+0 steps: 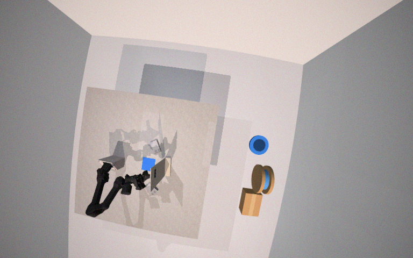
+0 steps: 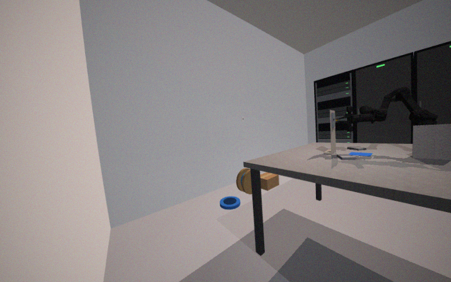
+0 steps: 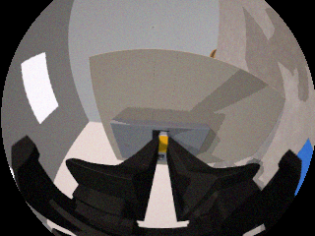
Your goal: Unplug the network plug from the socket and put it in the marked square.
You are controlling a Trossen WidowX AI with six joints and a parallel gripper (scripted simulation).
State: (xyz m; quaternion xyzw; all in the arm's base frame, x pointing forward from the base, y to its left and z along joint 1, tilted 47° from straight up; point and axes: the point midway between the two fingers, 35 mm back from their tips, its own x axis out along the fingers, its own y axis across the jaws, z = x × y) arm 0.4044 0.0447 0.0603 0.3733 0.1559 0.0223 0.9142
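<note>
My gripper tip is now 26 cm above the blue marked square and 14 cm past it. Also, from my gripper tip: upright panel (10 cm below, 3 cm ahead, 1 cm to the left); then network plug (1 cm ahead).
</note>
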